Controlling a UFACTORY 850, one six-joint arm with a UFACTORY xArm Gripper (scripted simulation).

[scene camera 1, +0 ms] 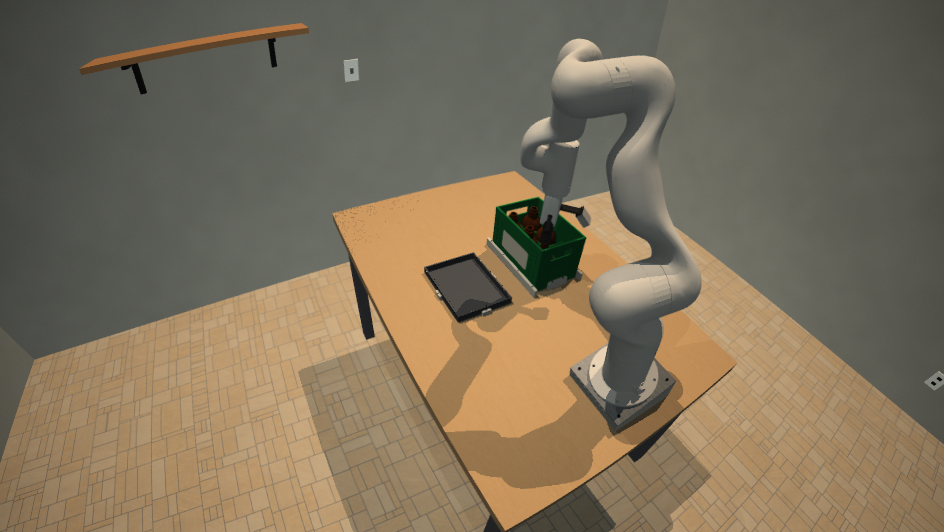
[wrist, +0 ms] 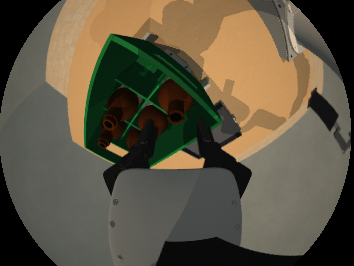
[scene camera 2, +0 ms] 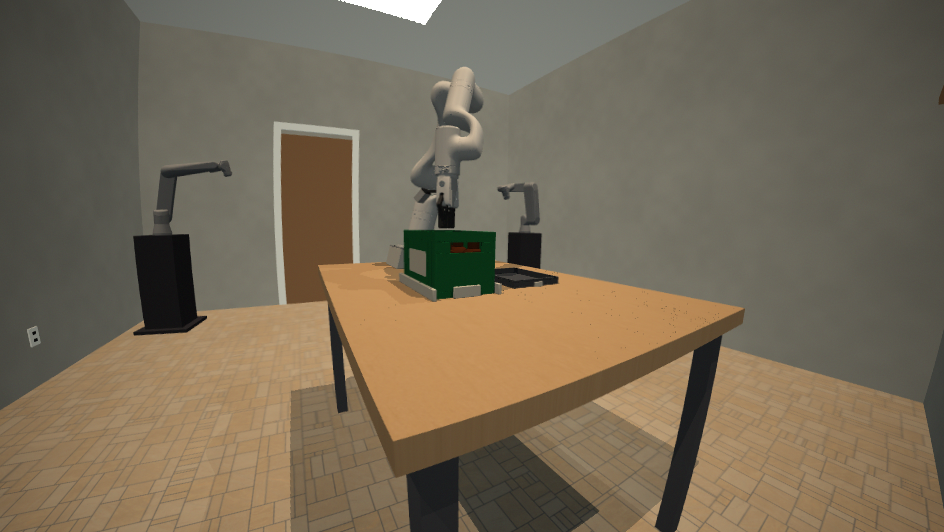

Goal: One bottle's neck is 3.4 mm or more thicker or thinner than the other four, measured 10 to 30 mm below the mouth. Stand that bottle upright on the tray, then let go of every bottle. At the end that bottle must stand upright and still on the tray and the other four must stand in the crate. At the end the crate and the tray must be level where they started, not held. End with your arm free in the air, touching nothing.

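Note:
There's a green crate, and you'd find it at [scene camera 2: 427,258], at [scene camera 1: 535,264] if you go by the crate in that view, and the wrist view has the crate as well [wrist: 140,71]. There's a black tray [scene camera 1: 467,286] too, and both the wrist view, with the tray [wrist: 226,132], and the other scene view, with the tray [scene camera 2: 514,277], show it. As for me, my gripper [scene camera 2: 446,228] is in the picture, and you get the gripper [scene camera 1: 546,237] and, from the wrist, the gripper [wrist: 175,126] as well.

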